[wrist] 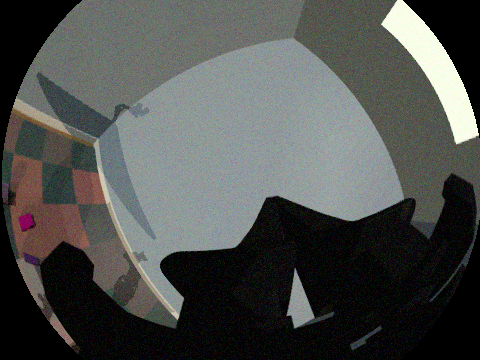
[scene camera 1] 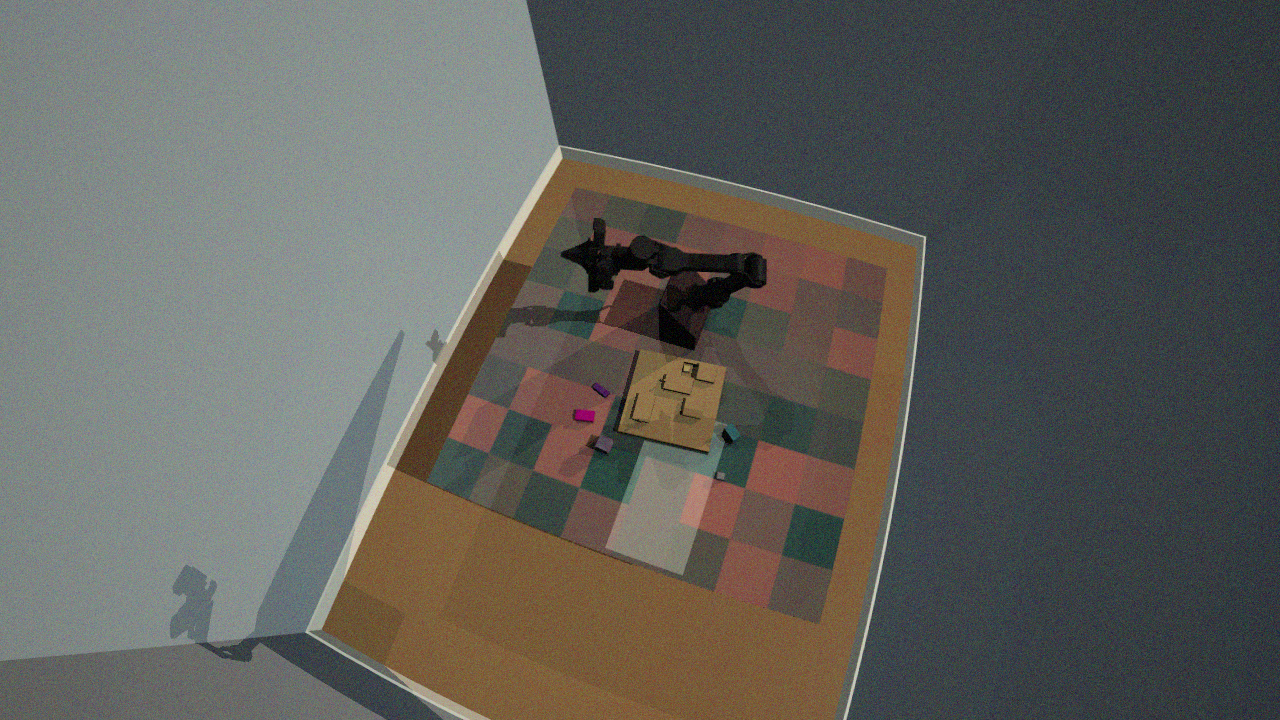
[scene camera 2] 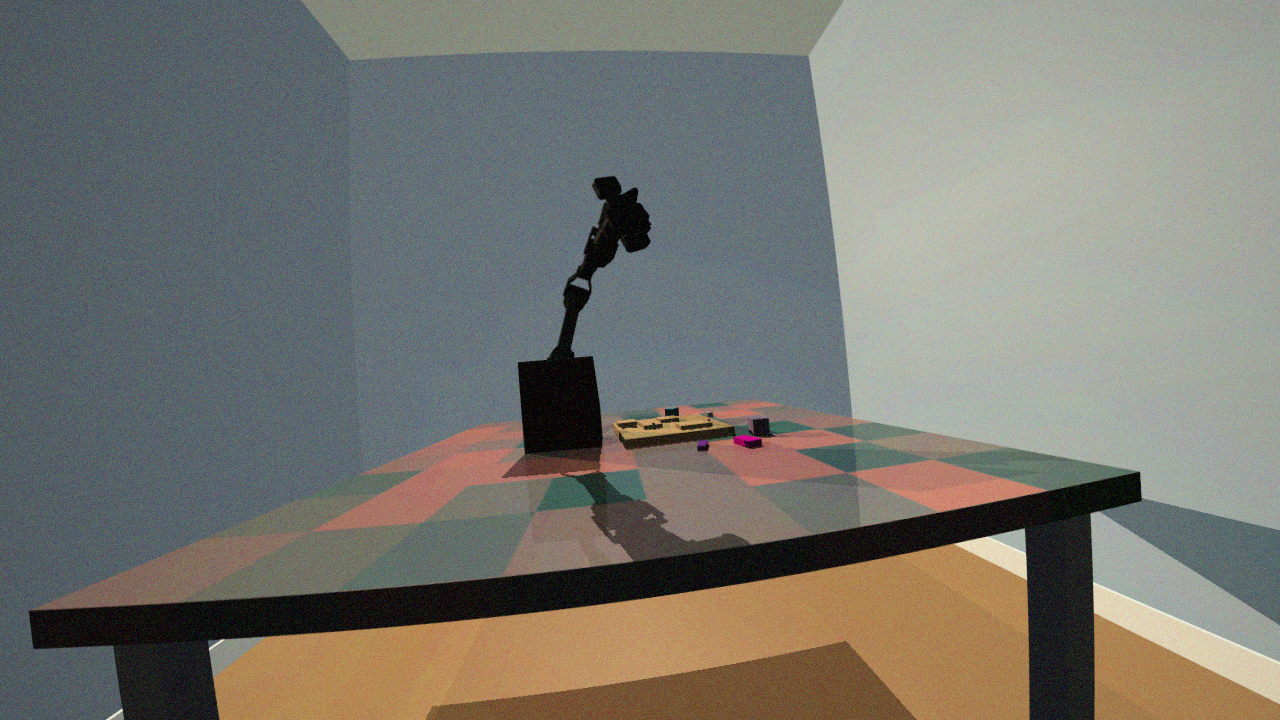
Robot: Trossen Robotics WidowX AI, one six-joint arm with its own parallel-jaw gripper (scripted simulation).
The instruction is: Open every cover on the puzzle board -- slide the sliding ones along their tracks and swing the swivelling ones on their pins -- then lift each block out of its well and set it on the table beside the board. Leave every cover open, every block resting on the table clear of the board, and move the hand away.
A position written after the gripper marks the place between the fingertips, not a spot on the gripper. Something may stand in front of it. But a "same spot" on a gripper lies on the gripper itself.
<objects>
gripper: wrist; scene camera 1; scene camera 2 635, 189
same spot on gripper: (wrist: 239, 296) = (scene camera 1: 590, 266)
same spot on tan puzzle board: (scene camera 2: 636, 436) = (scene camera 1: 645, 359)
</objects>
